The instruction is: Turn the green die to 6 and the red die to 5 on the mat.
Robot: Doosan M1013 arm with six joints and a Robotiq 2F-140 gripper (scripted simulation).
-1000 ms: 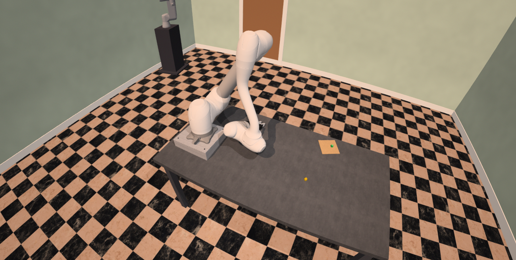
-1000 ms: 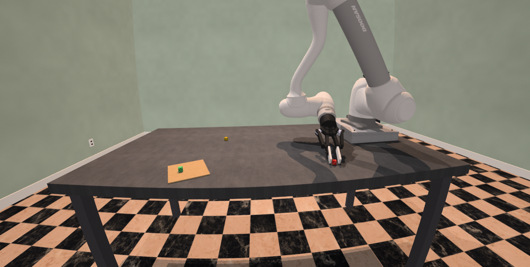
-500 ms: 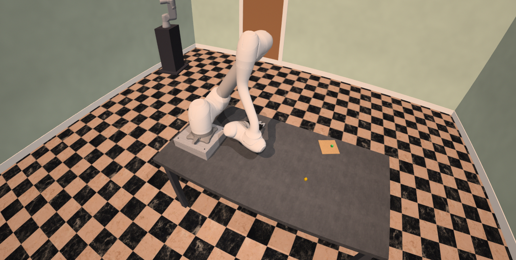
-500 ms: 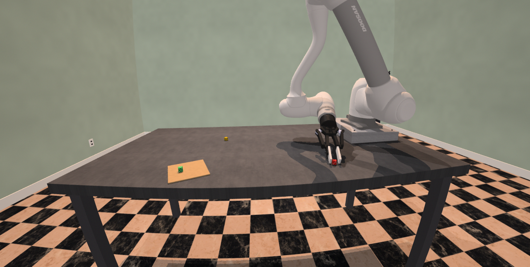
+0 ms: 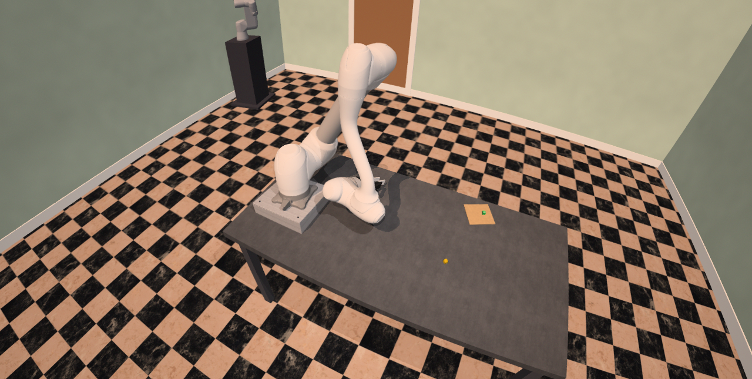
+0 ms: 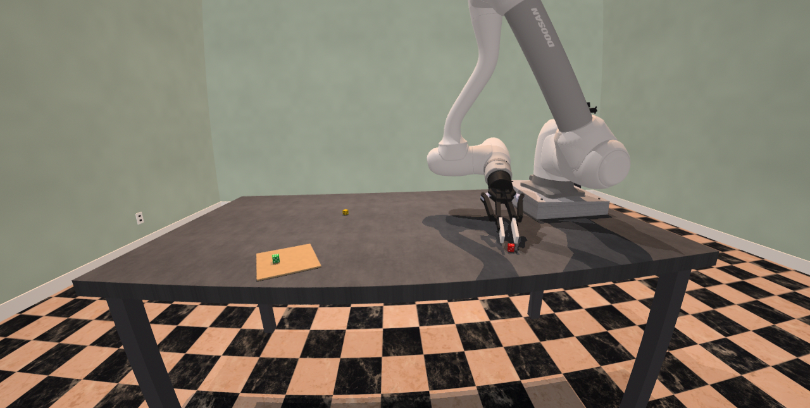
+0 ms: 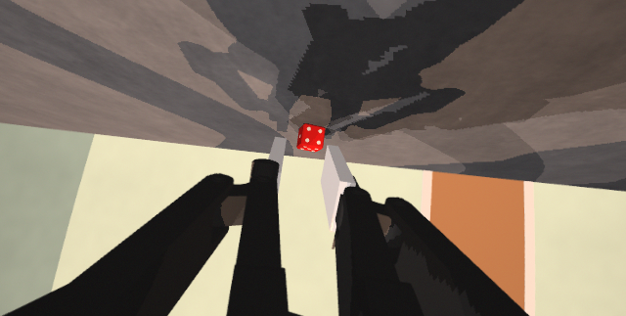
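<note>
The red die lies 1 cm ahead of my hand, 3 cm to the left of it and 3 cm below it. From my hand the other things lie so: yellow die 41 cm ahead, 40 cm to the right, 3 cm below; orange mat 56 cm ahead, 5 cm to the right, 4 cm below; green die 59 cm ahead, 5 cm to the right, 3 cm below.
</note>
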